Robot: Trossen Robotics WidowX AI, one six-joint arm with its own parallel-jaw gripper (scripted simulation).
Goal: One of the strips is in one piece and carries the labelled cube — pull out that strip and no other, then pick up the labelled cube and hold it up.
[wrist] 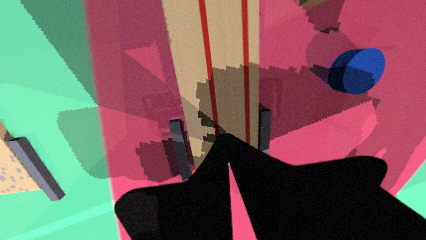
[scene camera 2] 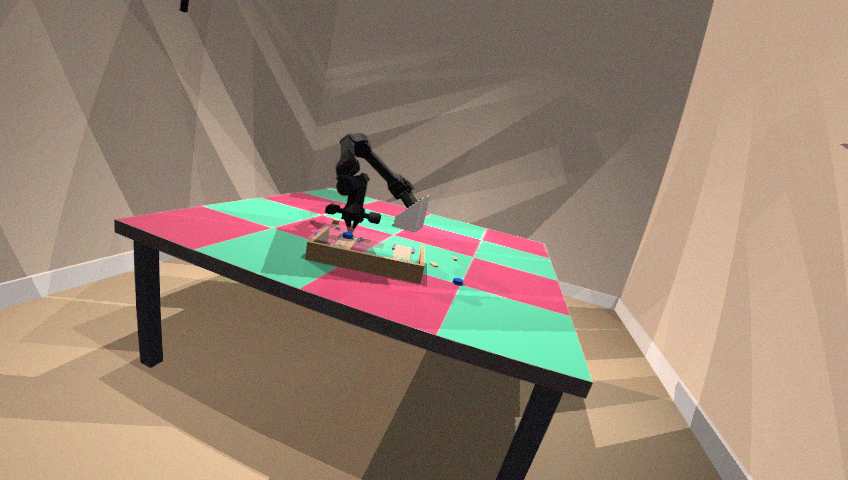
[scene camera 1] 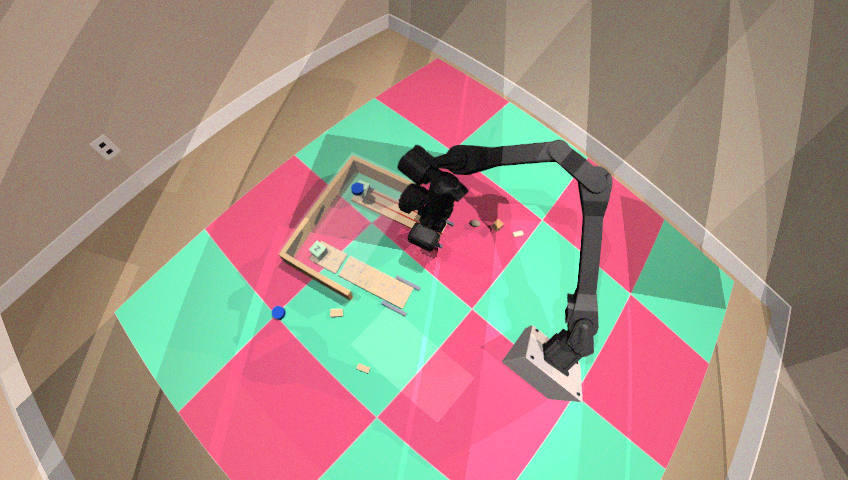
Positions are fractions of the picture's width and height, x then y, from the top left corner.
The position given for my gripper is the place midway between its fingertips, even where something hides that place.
Observation:
In view: my gripper (scene camera 2: 0.41,0.49), a speckled strip (scene camera 1: 0.44,0.58) and a blue disc (wrist: 0.84,0.30).
My gripper is seen too in the wrist view (wrist: 0.53,0.58).

